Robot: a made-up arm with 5 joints.
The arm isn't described. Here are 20 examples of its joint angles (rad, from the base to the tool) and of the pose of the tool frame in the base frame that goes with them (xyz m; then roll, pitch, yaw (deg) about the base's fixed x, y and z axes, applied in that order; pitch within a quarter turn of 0, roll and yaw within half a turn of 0).
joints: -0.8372 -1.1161 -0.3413 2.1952 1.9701
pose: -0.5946 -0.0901 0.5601 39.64 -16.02 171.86
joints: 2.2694 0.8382 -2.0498 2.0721 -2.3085
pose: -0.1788 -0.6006 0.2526 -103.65 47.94 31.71
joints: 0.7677 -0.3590 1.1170 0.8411 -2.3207
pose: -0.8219 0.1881 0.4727 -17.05 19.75 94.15
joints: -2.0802 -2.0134 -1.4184 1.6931 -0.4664
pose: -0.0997 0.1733 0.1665 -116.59 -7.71 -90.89
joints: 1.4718 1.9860 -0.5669 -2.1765 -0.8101
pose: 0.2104 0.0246 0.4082 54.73 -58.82 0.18
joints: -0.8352 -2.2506 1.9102 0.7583 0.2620
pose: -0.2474 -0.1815 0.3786 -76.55 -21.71 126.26
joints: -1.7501 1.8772 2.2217 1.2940 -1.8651
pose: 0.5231 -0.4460 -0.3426 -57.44 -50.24 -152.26
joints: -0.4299 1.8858 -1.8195 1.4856 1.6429
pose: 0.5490 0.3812 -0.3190 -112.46 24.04 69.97
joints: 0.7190 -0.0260 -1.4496 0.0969 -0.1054
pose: -0.1464 0.1873 0.5525 124.25 -1.38 0.85
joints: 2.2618 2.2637 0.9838 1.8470 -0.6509
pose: 0.5851 0.1592 0.1004 -149.06 27.20 -135.13
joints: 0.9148 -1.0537 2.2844 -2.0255 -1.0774
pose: -0.5295 0.1299 0.6124 98.49 45.73 -132.54
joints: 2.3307 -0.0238 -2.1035 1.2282 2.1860
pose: -0.5706 -0.1223 0.8208 106.59 15.99 -176.53
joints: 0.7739 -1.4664 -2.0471 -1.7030 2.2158
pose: -0.0253 0.2029 0.6037 114.39 -18.08 98.04
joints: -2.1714 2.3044 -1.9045 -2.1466 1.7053
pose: 0.1901 0.2454 -0.0964 -110.35 -14.40 137.08
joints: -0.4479 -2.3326 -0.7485 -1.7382 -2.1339
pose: -0.0660 0.1888 -0.0254 -61.14 18.79 -23.55
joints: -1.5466 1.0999 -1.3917 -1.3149 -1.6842
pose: 0.1580 -0.4082 -0.1359 -8.84 62.87 159.28
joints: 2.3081 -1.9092 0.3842 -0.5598 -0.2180
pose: -0.2572 0.1388 -0.1281 -146.54 -30.96 -172.50
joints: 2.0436 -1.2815 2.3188 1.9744 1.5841
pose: -0.6246 0.1353 -0.0847 -44.82 45.64 89.74
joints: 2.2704 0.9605 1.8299 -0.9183 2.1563
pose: 0.7009 -0.2459 0.2685 -35.88 43.39 -57.95
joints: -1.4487 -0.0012 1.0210 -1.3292 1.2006
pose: 0.1291 -0.0193 -0.5518 -141.74 4.65 -5.77
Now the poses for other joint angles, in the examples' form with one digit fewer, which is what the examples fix.
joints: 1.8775 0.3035 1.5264 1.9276 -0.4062
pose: 0.173 -0.136 0.831 -16.6 20.8 -87.9
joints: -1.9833 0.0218 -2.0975 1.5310 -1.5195
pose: -0.285 0.195 -0.091 6.6 -1.1 -0.2
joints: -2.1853 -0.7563 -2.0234 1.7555 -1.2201
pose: -0.109 0.195 -0.017 -32.9 20.5 -59.7
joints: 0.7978 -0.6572 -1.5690 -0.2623 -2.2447
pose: -0.447 0.343 -0.120 -124.5 -3.6 -129.8
